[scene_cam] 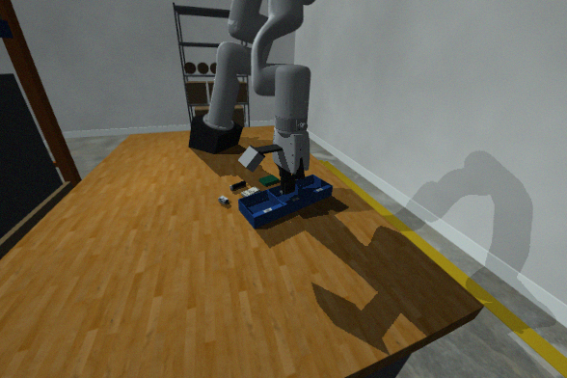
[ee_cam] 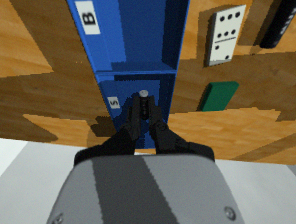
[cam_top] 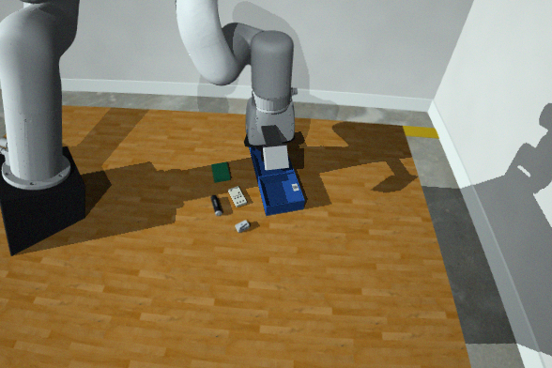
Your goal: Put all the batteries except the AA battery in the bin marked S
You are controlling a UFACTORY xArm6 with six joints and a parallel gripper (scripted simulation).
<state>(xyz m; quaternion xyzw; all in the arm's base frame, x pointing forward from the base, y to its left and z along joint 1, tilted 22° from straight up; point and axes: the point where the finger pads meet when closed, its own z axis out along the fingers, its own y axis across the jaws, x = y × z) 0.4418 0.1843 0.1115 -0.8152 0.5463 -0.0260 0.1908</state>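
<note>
The long blue bin is 4 cm below my hand and 1 cm ahead of it. From my hand the other things lie so: grey-white block 17 cm to the right, 4 cm below, 2 cm behind; white domino 10 cm to the right, 5 cm below, 5 cm behind; green block 11 cm behind, 5 cm below, 4 cm to the right.
</note>
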